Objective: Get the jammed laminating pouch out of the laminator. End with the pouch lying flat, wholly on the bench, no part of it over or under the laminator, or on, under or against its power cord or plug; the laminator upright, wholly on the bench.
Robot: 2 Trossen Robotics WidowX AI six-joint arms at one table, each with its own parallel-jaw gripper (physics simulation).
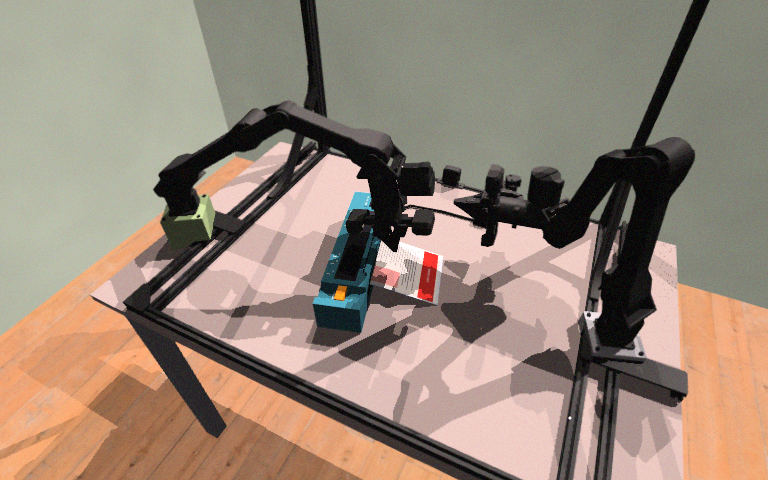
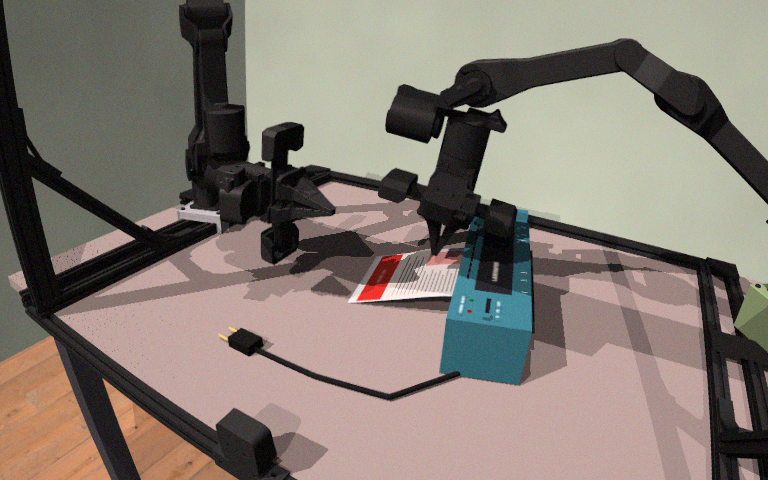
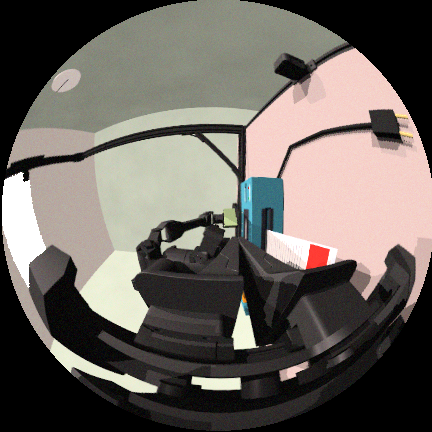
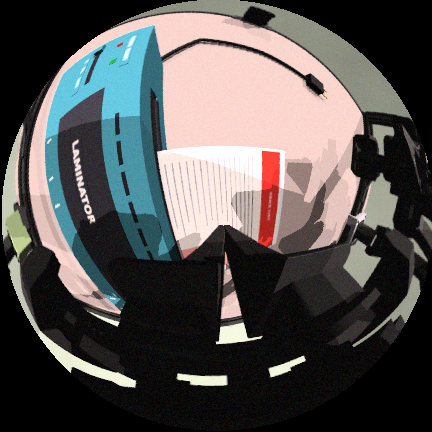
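Note:
The teal laminator stands upright on the bench, an orange part at one end. The white pouch with a red band sticks out of its side slot, with shadow beneath it; its inner end is hidden. My right gripper is shut and empty, pointing down at the pouch close beside the laminator; contact is unclear. My left gripper is shut and empty, raised beyond the pouch's red end.
The black power cord runs from the laminator's end to its plug on the bench, apart from the pouch. A black block stands at the bench edge. Dark rails border the bench.

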